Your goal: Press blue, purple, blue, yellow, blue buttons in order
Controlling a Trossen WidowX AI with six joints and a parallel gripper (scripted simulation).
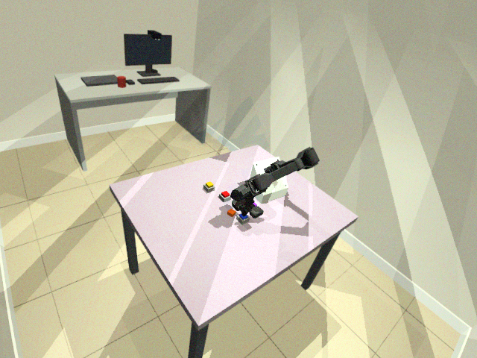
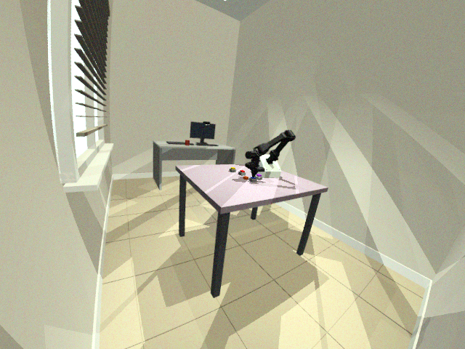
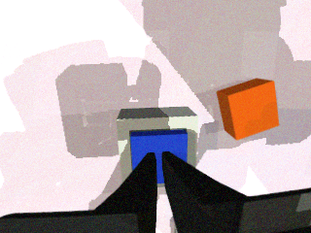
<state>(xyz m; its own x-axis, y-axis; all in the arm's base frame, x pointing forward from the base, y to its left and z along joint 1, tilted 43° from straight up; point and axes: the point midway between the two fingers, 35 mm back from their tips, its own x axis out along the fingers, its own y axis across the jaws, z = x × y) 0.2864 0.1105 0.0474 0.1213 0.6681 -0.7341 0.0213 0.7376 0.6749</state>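
Now: gripper tip 10 mm above the blue button. The rest, counted from my gripper tip: red button (30 mm behind, 180 mm to the right); then orange block (20 mm ahead, 70 mm to the right, 20 mm below); then purple button (100 mm behind, 40 mm to the right).
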